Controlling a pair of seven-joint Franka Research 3 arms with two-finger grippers.
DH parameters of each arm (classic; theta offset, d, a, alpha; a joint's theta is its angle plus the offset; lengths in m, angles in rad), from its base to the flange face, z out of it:
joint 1: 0 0.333 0 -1.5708
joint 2: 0 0 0 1.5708
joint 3: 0 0.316 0.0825 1.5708
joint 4: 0 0 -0.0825 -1.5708
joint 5: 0 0.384 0 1.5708
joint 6: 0 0 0.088 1.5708
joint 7: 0 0.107 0 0
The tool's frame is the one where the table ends.
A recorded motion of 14 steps. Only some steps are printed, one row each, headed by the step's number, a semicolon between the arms.
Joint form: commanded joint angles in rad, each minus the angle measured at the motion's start. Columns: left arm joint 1, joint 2, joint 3, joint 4, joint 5, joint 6, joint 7; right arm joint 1, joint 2, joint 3, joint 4, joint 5, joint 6, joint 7.
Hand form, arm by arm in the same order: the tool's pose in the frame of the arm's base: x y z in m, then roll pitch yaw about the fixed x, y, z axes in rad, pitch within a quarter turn. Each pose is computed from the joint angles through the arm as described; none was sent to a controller.
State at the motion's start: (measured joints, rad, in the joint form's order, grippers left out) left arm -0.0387 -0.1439 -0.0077 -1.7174 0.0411 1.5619 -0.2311; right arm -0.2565 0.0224 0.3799 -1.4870 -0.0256 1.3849 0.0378
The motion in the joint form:
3: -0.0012 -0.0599 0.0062 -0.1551 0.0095 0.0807 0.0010; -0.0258 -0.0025 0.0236 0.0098 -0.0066 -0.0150 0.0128
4: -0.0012 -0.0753 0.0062 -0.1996 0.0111 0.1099 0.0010; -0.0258 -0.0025 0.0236 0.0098 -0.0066 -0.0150 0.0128
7: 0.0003 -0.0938 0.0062 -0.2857 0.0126 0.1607 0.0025; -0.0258 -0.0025 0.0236 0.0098 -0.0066 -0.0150 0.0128
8: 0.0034 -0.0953 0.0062 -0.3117 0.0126 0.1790 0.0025; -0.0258 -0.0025 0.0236 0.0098 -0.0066 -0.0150 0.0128
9: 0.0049 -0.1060 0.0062 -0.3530 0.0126 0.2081 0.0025; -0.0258 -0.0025 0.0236 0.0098 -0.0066 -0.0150 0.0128
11: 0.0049 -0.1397 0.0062 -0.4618 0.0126 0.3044 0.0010; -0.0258 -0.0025 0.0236 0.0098 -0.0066 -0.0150 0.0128
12: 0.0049 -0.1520 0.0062 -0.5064 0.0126 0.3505 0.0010; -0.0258 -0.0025 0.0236 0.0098 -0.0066 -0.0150 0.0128
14: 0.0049 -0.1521 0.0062 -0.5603 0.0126 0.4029 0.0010; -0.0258 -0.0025 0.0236 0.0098 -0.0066 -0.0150 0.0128
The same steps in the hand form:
3: 0.4920 -0.0154 0.5946 -3.0863 0.0139 0.1848; 0.5357 0.0588 0.6414 3.1108 0.1241 0.0647
4: 0.4882 -0.0152 0.5835 -3.0849 0.0136 0.1832; 0.5357 0.0588 0.6414 3.1108 0.1241 0.0647
7: 0.4817 -0.0143 0.5557 -3.0801 0.0299 0.1804; 0.5357 0.0588 0.6414 3.1108 0.1241 0.0647
8: 0.4806 -0.0129 0.5456 -3.0790 0.0360 0.1826; 0.5357 0.0588 0.6414 3.1108 0.1241 0.0647
9: 0.4767 -0.0122 0.5335 -3.0790 0.0376 0.1826; 0.5357 0.0588 0.6414 3.1108 0.1241 0.0647
11: 0.4657 -0.0124 0.5057 -3.0848 0.0172 0.1790; 0.5357 0.0588 0.6414 3.1108 0.1241 0.0647
12: 0.4616 -0.0125 0.4941 -3.0885 0.0040 0.1766; 0.5357 0.0588 0.6414 3.1108 0.1241 0.0647
14: 0.4578 -0.0127 0.4732 -3.0893 0.0056 0.1740; 0.5357 0.0588 0.6414 3.1108 0.1241 0.0647

